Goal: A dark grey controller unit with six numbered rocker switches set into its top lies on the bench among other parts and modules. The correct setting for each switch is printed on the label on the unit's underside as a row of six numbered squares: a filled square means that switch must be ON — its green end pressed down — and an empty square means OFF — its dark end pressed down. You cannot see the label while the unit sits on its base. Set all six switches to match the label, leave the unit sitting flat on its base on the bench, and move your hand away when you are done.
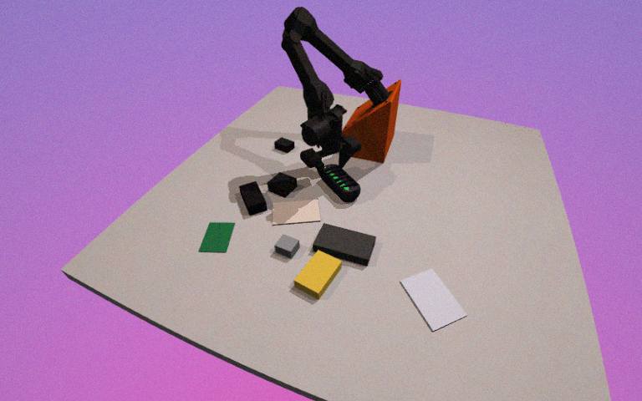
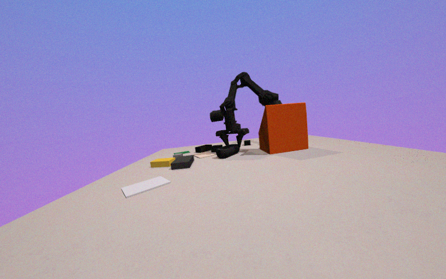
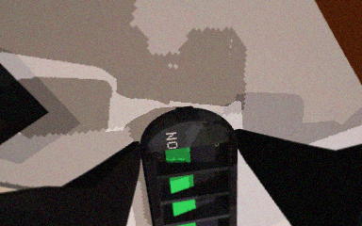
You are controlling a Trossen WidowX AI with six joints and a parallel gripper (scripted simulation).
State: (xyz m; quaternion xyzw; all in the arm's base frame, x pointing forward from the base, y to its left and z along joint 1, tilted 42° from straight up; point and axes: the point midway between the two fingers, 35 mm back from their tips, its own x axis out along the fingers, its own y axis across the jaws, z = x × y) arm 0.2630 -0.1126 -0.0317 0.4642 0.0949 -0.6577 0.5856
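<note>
My gripper tip is 18 cm short of the beige card, 3 cm above it and 2 cm to the left of it. The rest, counted from my gripper tip: grey cube (31 cm ahead, 4 cm to the left, 2 cm below); then yellow block (35 cm ahead, 16 cm to the left, 2 cm below); then dark grey box (23 cm ahead, 17 cm to the left, 2 cm below).
</note>
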